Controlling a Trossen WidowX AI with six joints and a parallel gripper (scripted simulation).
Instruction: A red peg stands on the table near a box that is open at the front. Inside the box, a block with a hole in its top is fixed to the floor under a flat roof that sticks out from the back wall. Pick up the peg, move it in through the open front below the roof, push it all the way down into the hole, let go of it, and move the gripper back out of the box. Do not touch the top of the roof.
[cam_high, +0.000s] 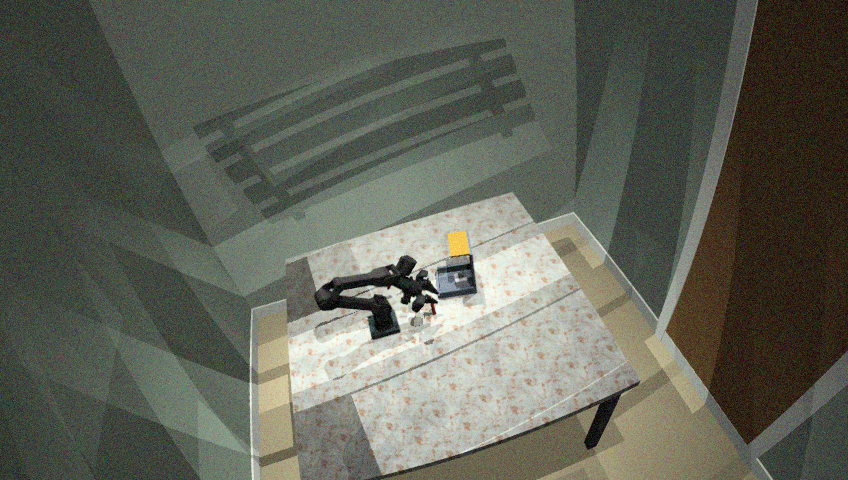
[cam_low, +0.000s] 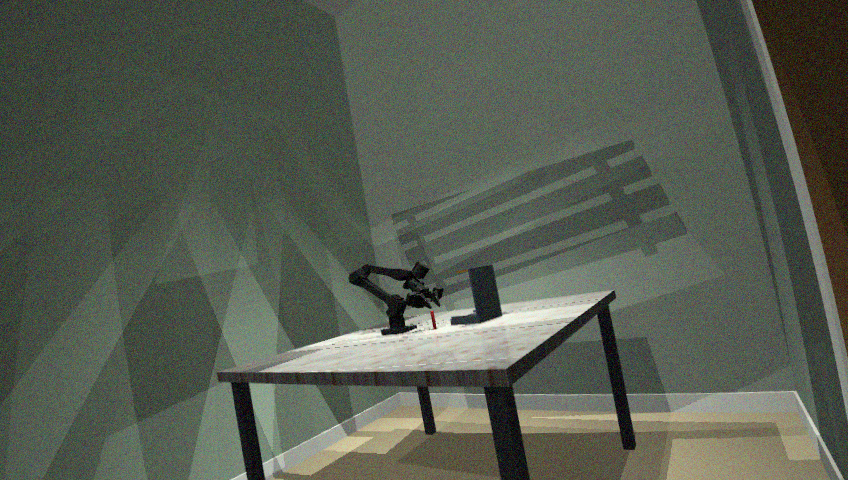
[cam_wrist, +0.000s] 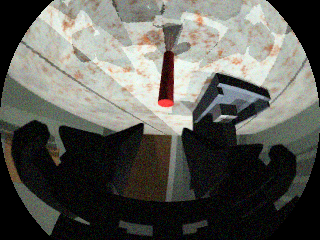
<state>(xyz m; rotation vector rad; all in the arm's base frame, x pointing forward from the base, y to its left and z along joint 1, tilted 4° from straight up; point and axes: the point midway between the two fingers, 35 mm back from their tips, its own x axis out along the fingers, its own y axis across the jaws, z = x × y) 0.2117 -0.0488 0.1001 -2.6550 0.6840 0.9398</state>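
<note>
Now: the red peg 6 cm below my gripper tip, 3 cm behind it and 1 cm to the left of it. From my gripper tip the other things lie so: dark back wall (21 cm ahead, 9 cm to the left, 2 cm above); yellow roof (17 cm ahead, 13 cm above, 10 cm to the left); grey floor plate (13 cm ahead, 12 cm to the left, 9 cm below).
</note>
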